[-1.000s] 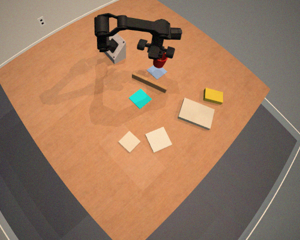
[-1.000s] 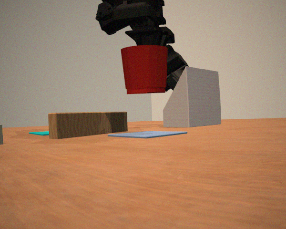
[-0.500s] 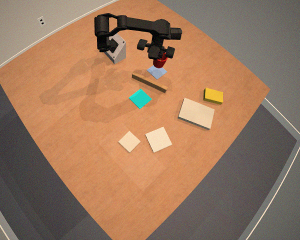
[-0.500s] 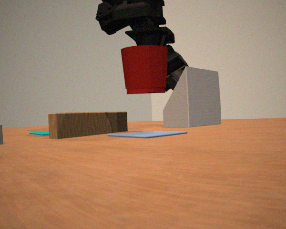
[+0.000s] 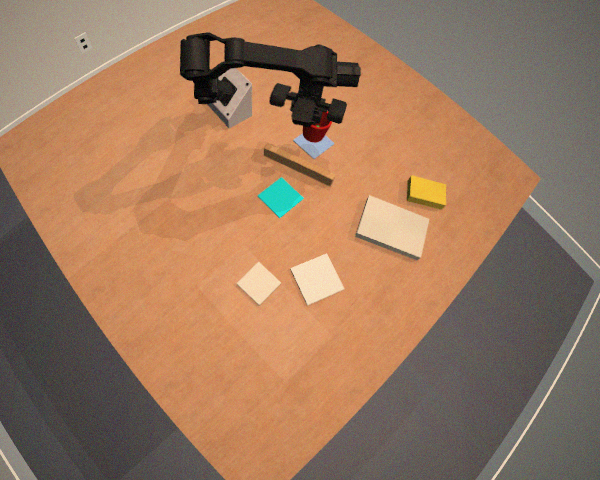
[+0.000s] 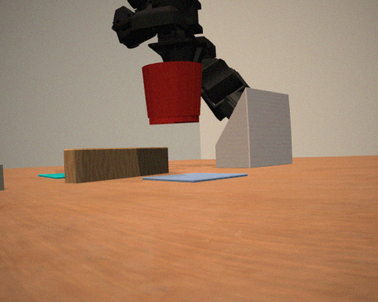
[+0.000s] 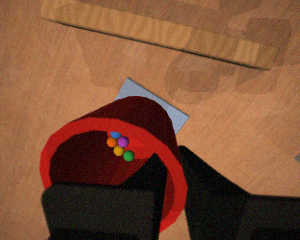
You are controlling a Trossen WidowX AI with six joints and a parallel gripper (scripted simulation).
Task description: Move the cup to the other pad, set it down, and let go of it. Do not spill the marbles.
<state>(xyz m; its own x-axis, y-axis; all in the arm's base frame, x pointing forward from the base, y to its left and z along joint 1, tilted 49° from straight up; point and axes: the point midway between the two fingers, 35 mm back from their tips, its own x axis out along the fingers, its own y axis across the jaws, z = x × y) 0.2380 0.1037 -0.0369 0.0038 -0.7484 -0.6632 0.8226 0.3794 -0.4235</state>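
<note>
My gripper tip is 9 cm above the wooden block, 6 cm to the left of it and 6 cm short of it. The rest, counted from my gripper tip: yellow block: 34 cm ahead, 19 cm to the left, 8 cm below; red cup: 3 cm ahead, 2 cm to the left; light blue pad: 11 cm below, 4 cm to the left, 1 cm ahead.
</note>
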